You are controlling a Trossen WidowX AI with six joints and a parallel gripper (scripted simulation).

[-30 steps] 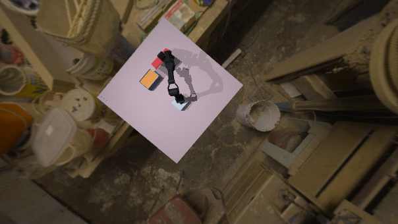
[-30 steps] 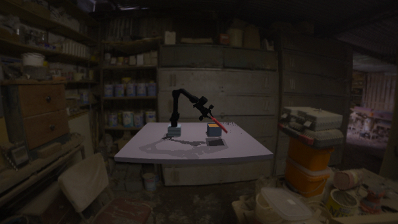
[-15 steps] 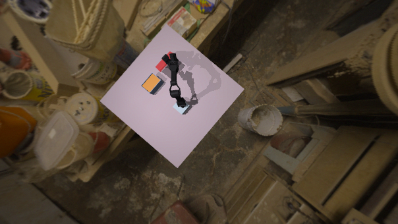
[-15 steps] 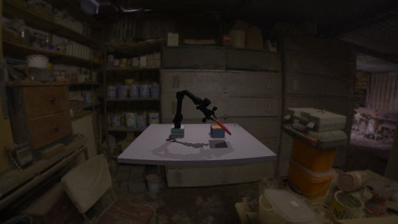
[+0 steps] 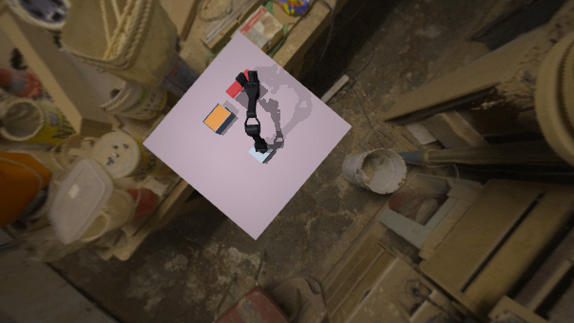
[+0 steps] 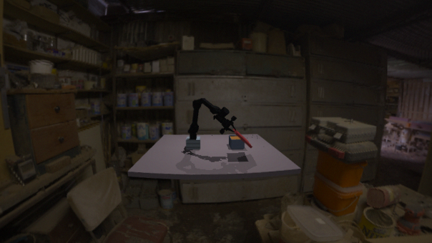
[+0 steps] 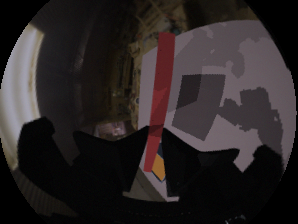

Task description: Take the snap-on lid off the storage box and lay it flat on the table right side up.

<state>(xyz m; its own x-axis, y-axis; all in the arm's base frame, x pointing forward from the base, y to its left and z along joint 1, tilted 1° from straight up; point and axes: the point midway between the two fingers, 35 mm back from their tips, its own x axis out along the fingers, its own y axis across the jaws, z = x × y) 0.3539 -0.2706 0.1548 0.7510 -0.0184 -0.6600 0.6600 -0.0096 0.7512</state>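
Right now my gripper tip is 6 cm short of the red lid, 1 cm to the left of it and 5 cm above it. From my gripper tip the other things lie so: blue storage box (7 cm ahead, 32 cm to the left, 17 cm below).
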